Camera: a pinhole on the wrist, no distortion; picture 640 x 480 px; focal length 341.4 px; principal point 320.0 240.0 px. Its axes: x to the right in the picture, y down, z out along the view. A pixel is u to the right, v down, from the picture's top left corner.
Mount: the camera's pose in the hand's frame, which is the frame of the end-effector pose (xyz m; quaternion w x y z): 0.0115 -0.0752 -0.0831 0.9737 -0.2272 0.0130 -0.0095
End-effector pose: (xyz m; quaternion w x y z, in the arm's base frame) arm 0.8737 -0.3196 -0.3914 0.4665 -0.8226 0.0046 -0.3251
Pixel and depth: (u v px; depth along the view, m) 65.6 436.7 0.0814
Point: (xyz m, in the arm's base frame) 0.8226 -0.3303 -0.4087
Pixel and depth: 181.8 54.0 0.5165
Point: 0.9738 0.1802 -0.5973
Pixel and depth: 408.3 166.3 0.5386
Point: 1.2620 -0.0595 -0.5048
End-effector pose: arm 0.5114 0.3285 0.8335 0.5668 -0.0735 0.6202 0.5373
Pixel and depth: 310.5 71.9 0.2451
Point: 0.6789 0.4457 0.8235
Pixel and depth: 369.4 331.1 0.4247
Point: 0.4859 0.6457 0.9437
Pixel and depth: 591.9 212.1 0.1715
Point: 0.5152 0.4569 0.7213
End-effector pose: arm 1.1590 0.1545 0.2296 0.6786 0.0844 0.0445 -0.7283
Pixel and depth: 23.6 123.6 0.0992
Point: 1.1029 0.2256 0.2620
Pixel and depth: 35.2 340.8 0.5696
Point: 1.5028 0.4999 0.6844
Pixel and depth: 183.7 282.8 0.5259
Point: 1.3687 0.2511 0.6309
